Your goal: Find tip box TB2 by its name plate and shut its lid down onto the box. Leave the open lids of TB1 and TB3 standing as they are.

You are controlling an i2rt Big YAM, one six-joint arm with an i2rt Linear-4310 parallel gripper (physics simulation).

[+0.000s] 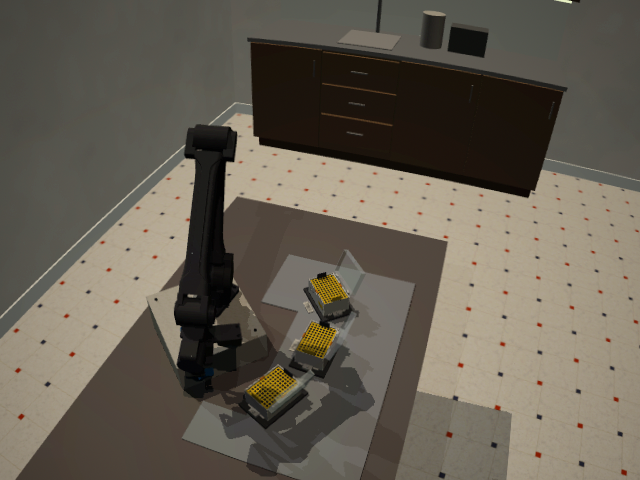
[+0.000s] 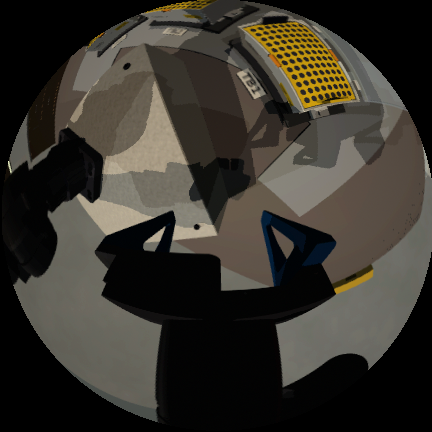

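The middle tip box, TB2 by its place in the row, has a yellow rack; its clear lid stands open at the far side. Its name plate is too small to read surely. The near box has a plate reading TB1 and an open clear lid. The back box, TB3 by its place, has its lid standing open. My gripper is open and empty, left of the TB1 box and apart from all boxes.
The arm's pale base block stands left of the boxes. The boxes stand on a grey mat over a brown surface. A dark cabinet stands at the back.
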